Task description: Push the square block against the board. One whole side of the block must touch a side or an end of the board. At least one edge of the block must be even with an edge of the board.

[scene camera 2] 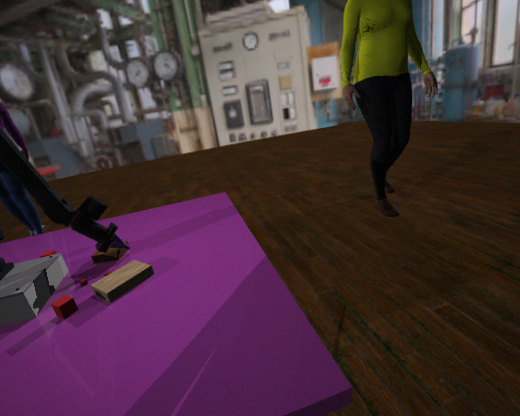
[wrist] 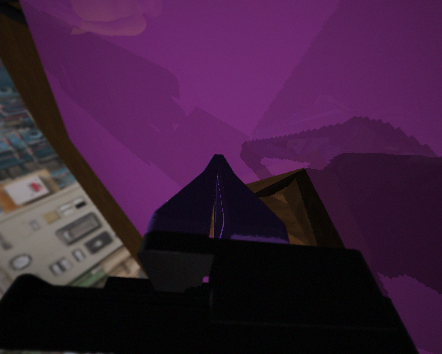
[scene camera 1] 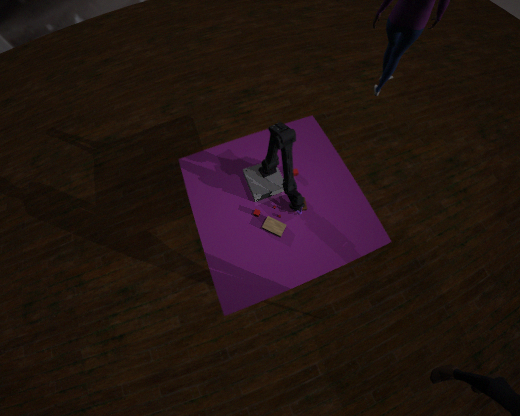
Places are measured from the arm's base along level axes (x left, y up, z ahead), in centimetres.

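Pixels of known places: gripper, fingertip midpoint: (scene camera 2: 129, 248) (wrist: 217, 161) (scene camera 1: 300, 213); arm's base, origin of the base link: (scene camera 1: 267, 170).
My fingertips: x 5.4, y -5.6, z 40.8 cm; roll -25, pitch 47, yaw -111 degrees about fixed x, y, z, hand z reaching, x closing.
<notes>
Ahead of a thing's pixels: the offset from my fingertips to its top centre. Level surfaces: height alone.
The board @[dx -21.8, dy +1.0, dz -1.2 cm] (scene camera 1: 274, 226) (scene camera 2: 123, 280) is a pale wooden plank lying flat on the purple table top @[dy -2.1 cm] (scene camera 1: 225, 260) (scene camera 2: 200, 310). The square block @[dx +3.2, dy +1.0, dz -7.1 cm] (scene camera 1: 304, 205) (scene camera 2: 106, 256) (wrist: 295, 212) is darker brown wood. It lies apart from the board, with a strip of purple between them, and is partly hidden by the gripper. My gripper (scene camera 1: 300, 211) (scene camera 2: 128, 247) (wrist: 217, 161) is shut and empty, its purple fingertips low beside the block. In the wrist view the block shows behind and right of the fingers. Whether the fingers touch it I cannot tell.
A red cube @[dx -28.0, dy +1.9, dz -16.2 cm] (scene camera 1: 256, 213) (scene camera 2: 65, 307) lies near the board's other end. Another red piece @[dx +14.9, dy +1.9, dz -31.8 cm] (scene camera 1: 295, 172) (scene camera 2: 48, 254) lies beyond the grey base (scene camera 1: 256, 184) (scene camera 2: 17, 306). Tiny red bits @[dx -14.1, dy -0.5, dz -14.1 cm] (scene camera 1: 274, 207) (scene camera 2: 83, 282) lie between the base and the board.
</notes>
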